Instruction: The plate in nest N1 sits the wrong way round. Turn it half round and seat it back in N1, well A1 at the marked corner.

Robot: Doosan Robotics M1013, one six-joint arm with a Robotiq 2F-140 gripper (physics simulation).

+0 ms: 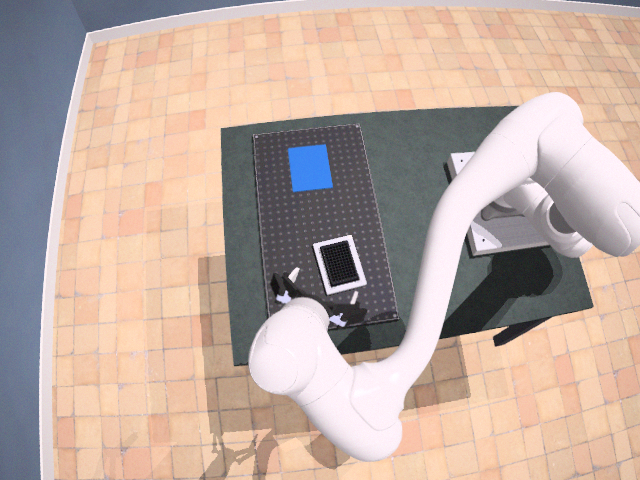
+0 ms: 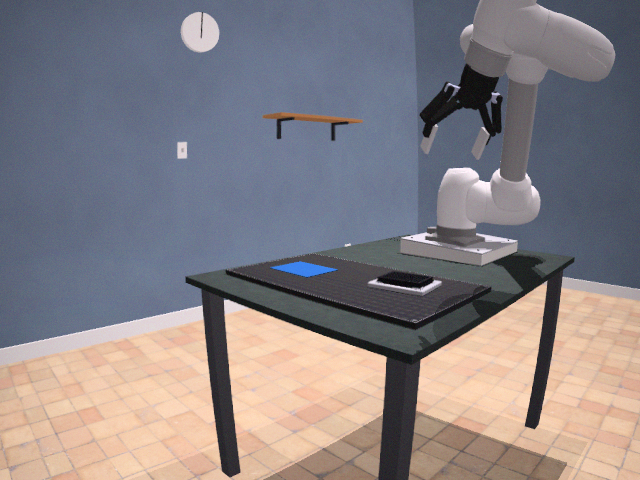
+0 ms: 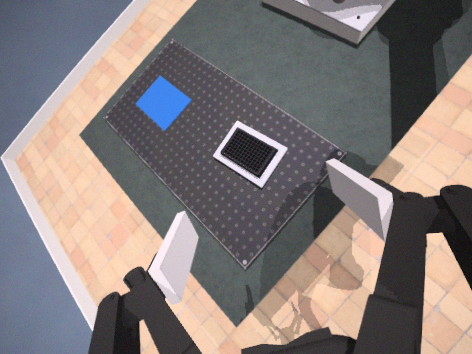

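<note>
The black well plate lies flat in the white nest on the dark perforated board. The marked corner and well A1 are too small to make out. My gripper is open, with its two pale finger pads wide apart and nothing between them. It hangs high above the table, well clear of the plate.
A flat blue square lies on the perforated board. The arm's white base plate stands on the green table. A wooden shelf is on the wall.
</note>
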